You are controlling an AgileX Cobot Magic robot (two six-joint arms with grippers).
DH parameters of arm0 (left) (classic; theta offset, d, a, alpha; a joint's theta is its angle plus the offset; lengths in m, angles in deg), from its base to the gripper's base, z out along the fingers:
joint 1: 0 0.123 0 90
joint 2: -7.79 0 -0.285 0
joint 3: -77.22 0 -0.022 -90
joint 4: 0 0.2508 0 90
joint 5: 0 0 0.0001 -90
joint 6: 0 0.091 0 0
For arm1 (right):
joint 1: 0 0.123 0 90
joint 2: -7.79 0 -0.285 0
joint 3: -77.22 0 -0.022 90
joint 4: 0 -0.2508 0 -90
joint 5: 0 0 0.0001 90
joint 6: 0 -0.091 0 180
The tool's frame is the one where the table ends.
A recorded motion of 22 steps. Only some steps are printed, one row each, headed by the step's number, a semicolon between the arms.
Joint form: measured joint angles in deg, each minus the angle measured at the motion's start. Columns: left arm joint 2, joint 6, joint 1, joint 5, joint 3, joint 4; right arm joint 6, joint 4, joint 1, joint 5, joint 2, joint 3.
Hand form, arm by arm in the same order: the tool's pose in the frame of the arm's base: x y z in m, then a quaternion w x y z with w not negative. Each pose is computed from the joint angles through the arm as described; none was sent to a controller.
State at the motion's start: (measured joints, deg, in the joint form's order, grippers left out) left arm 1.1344 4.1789 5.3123 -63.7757 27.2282 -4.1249; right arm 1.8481 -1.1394 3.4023 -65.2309 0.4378 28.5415
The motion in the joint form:
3: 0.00 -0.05 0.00 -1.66 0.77 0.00; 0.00 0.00 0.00 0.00 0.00 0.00
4: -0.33 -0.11 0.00 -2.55 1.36 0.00; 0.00 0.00 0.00 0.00 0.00 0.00
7: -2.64 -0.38 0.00 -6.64 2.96 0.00; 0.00 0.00 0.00 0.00 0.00 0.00
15: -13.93 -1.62 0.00 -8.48 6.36 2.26; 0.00 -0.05 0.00 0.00 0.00 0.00
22: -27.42 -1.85 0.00 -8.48 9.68 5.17; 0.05 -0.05 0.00 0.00 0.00 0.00
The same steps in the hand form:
3: -0.0096 -0.0069 0.2677 0.49102 -0.00600 0.87112 0.00456; -0.0093 0.0011 0.2706 0.49023 -0.04071 0.87048 0.01656
4: -0.0107 -0.0070 0.2694 0.48624 -0.00612 0.87380 0.00394; -0.0093 0.0011 0.2706 0.49023 -0.04071 0.87048 0.01656
7: -0.0114 -0.0073 0.2721 0.44933 -0.00739 0.89333 -0.00003; -0.0093 0.0011 0.2706 0.49023 -0.04071 0.87048 0.01656
15: 0.0123 -0.0017 0.2861 0.37097 -0.02117 0.92836 0.00925; -0.0093 0.0012 0.2706 0.49022 -0.04075 0.87048 0.01700
22: 0.0492 0.0062 0.2953 0.28574 -0.02477 0.95757 0.02822; -0.0093 0.0012 0.2706 0.49023 -0.04112 0.87046 0.01678

